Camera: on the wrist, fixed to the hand. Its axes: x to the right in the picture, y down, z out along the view.
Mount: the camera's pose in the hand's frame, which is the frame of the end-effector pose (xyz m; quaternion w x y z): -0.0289 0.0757 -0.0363 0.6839 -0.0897 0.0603 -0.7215
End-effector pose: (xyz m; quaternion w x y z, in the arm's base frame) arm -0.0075 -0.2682 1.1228 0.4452 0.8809 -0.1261 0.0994
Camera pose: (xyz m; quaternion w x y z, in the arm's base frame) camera -0.0607 -0.2782 1.1932 0.4628 0.6475 0.5673 -0.2114
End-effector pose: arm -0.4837 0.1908 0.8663 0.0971 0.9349 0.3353 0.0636
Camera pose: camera -0.4660 0.1201 0.9170 0.1759 0.3849 0.9040 0.0599
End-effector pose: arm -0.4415 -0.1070 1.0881 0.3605 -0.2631 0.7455 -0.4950
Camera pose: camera -0.4558 -0.0373 1.0350 0.1792 0.7203 -0.3862 0.5476
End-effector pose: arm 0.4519 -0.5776 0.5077 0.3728 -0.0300 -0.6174 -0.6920
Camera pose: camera 0.5298 -0.5925 0.5476 0.2098 -0.4332 0.3594 0.7995
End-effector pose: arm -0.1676 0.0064 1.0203 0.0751 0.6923 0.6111 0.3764
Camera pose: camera -0.1292 -0.0509 1.0762 0.3482 0.0031 0.8882 0.2998
